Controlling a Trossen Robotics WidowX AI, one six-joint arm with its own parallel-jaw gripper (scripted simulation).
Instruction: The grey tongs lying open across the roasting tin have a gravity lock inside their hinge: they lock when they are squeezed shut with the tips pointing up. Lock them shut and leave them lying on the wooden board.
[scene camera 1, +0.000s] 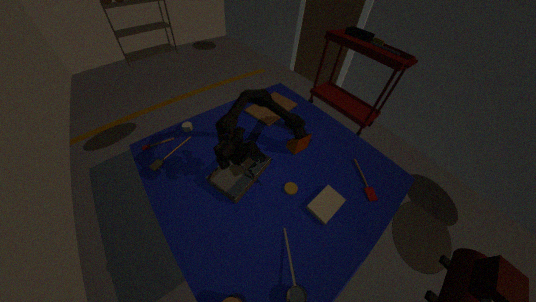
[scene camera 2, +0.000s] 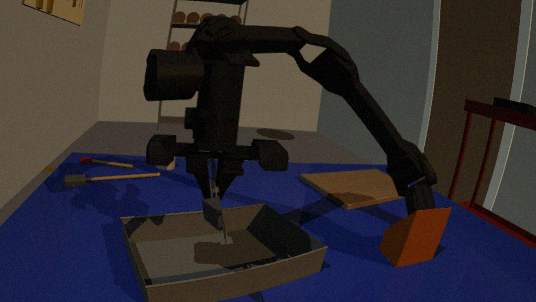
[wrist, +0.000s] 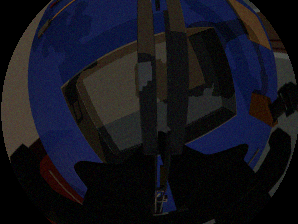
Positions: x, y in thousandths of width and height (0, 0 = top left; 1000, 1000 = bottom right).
Labels:
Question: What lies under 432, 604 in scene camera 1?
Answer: A roasting tin.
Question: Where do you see the gripper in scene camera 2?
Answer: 395, 697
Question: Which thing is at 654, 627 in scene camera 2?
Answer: A wooden board.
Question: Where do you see a pale block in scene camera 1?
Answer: At 609, 674

